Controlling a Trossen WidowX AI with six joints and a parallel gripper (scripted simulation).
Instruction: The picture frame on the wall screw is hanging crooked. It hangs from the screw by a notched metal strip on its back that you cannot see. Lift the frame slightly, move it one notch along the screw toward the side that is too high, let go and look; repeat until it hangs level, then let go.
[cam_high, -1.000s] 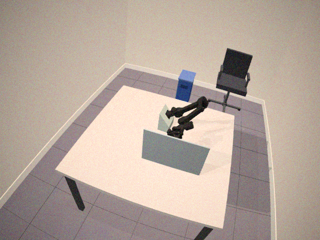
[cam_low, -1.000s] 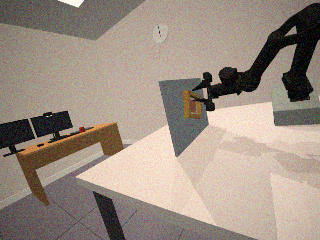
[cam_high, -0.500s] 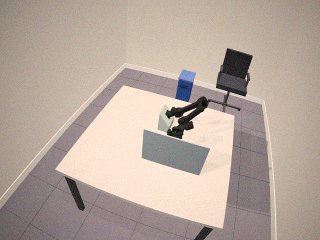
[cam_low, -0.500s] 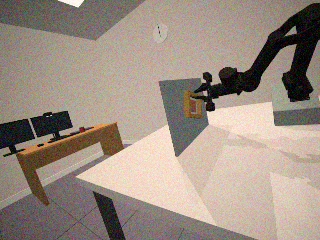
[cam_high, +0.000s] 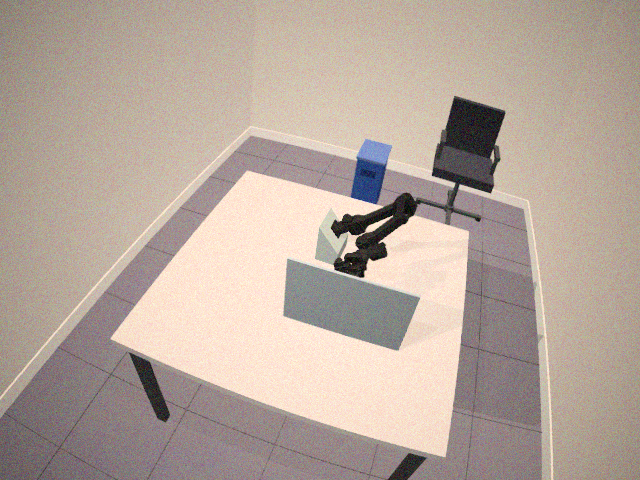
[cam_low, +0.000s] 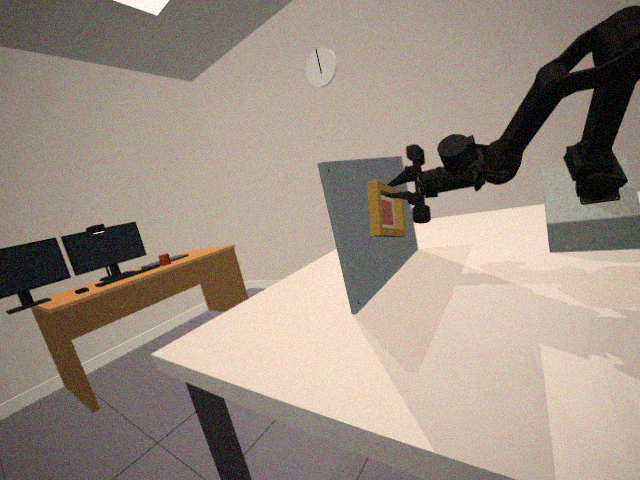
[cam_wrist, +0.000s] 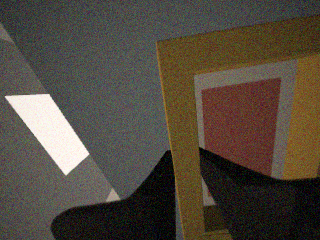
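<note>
Right now the picture frame is 2 cm to the left of my gripper tip and 5 cm below it. The rest, counted from my gripper tip: grey wall panel (2 cm ahead, 1 cm to the left, 7 cm below).
</note>
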